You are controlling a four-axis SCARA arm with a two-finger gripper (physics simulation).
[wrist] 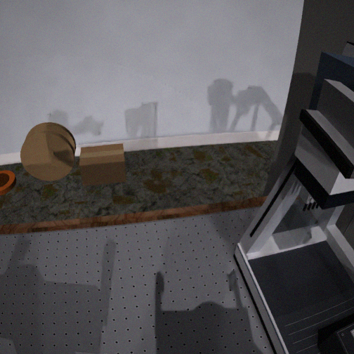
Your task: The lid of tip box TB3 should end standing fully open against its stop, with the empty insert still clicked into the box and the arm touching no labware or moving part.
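Note:
Tip box TB3, its lid and its insert do not show in the wrist view. My gripper's fingers do not show either, so whether they are open or shut cannot be seen. Dark shadows, some with narrow upright parts, fall across the grey perforated bench point(132, 265) in the lower part of the view. What casts them is out of view.
A white-framed machine point(265, 296) with a dark deck stands at the right, its grey and black head above. Beyond the bench's wooden edge point(150, 218), a brown box point(102, 169), a round tan object point(45, 155) and an orange ring point(11, 186) stand near the wall.

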